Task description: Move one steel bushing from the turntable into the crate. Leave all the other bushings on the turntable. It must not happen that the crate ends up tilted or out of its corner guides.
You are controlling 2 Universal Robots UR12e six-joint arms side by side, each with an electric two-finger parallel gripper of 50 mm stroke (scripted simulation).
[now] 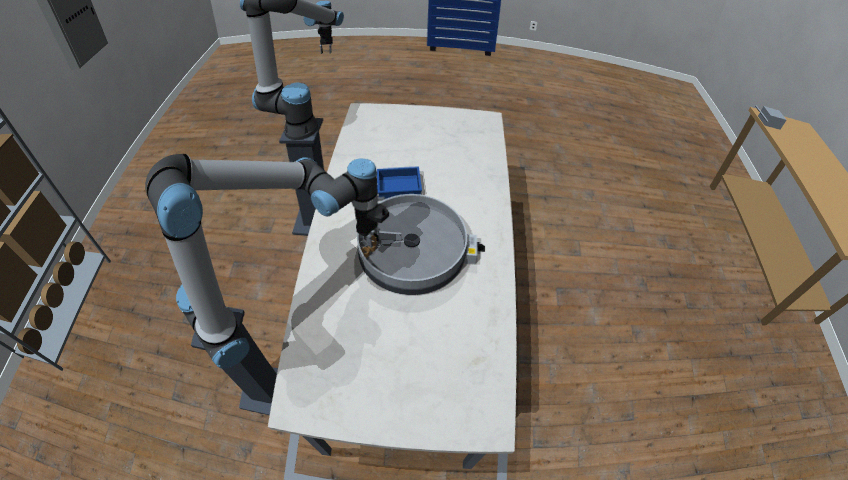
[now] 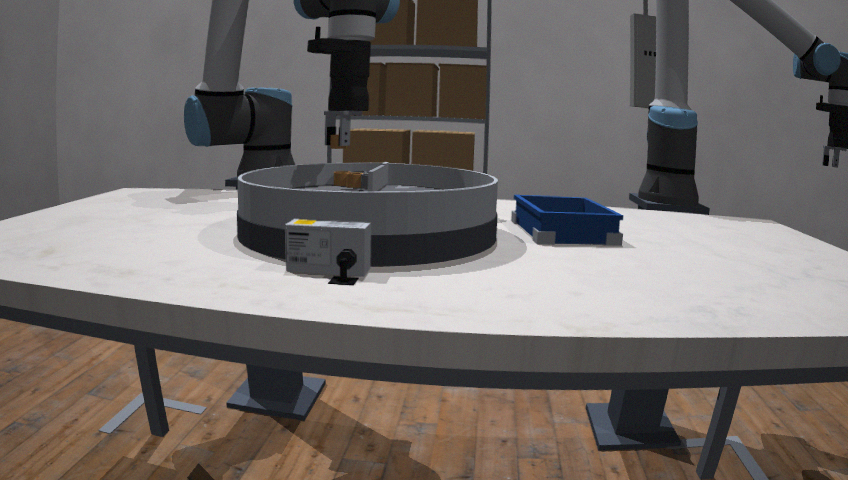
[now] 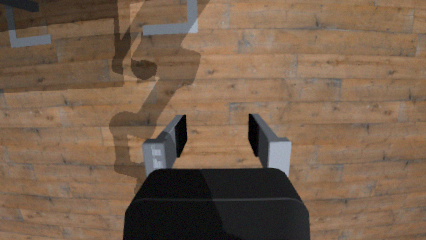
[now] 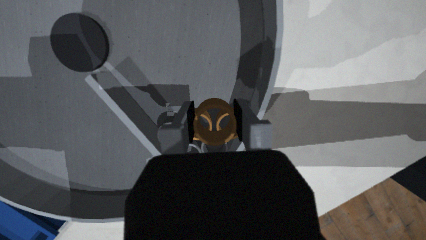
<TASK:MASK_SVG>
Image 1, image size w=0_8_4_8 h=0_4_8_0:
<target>blue crate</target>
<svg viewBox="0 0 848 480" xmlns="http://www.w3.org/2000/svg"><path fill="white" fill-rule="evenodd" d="M419 167L377 169L379 197L385 197L386 199L402 194L421 194L422 186Z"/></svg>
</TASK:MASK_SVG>
